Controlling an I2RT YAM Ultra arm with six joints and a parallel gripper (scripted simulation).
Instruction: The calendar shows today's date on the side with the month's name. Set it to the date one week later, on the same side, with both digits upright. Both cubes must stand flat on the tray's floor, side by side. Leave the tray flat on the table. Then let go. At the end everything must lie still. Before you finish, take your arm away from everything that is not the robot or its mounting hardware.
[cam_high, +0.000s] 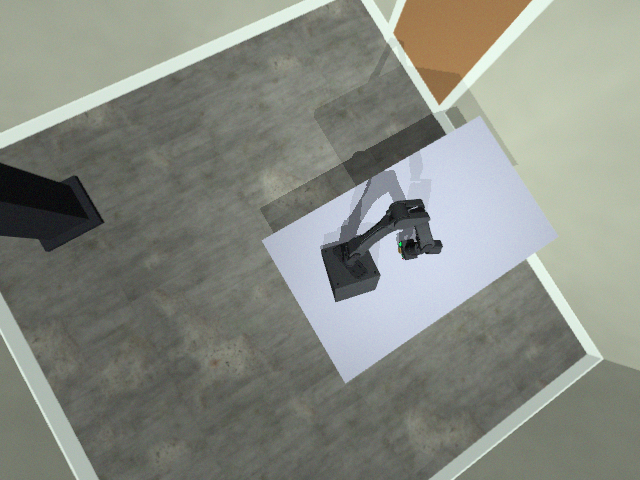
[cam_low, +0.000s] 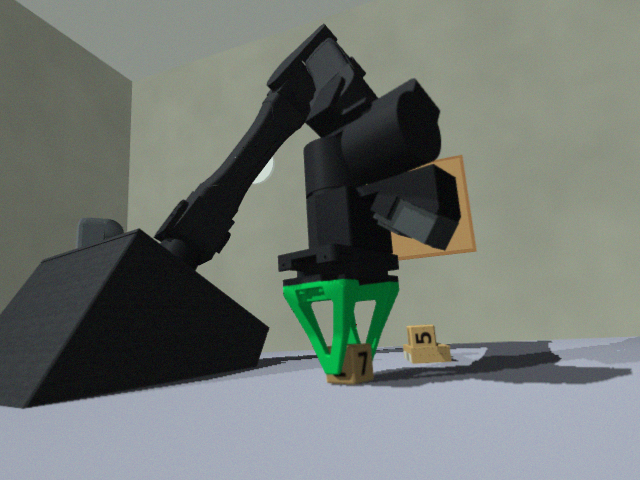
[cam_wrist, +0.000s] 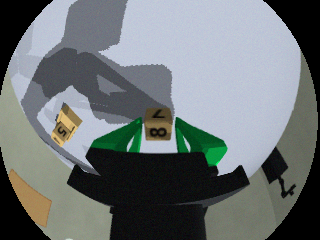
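Now: the wooden cube right at my hand. From my hand the other things lie so: wooden tray: 160 mm to the left, 50 mm ahead, 10 mm below.
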